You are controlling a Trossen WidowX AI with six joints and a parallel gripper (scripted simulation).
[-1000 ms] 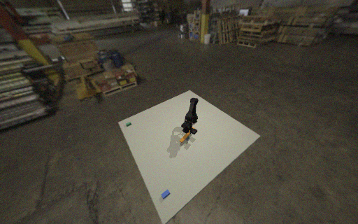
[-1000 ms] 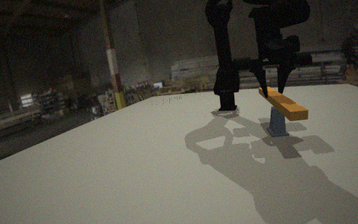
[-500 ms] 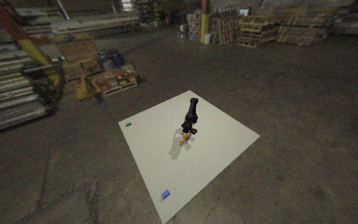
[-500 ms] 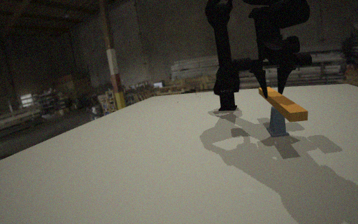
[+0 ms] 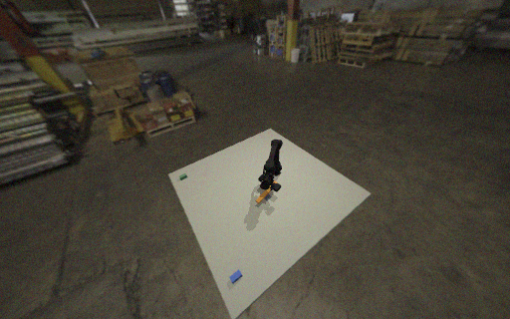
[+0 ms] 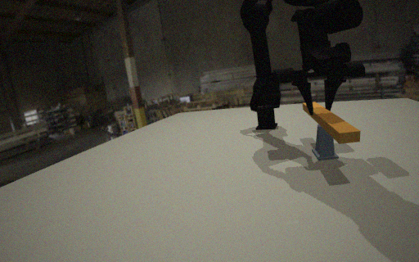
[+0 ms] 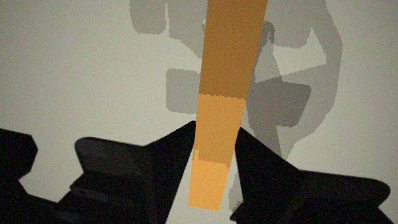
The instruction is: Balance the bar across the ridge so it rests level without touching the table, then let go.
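Right now my gripper tip is 3 cm short of the bar and 1 cm to the right of it. Also, from my gripper tip: green block 66 cm to the right, 52 cm ahead, 6 cm below; then blue block 52 cm ahead, 34 cm to the left, 6 cm below.
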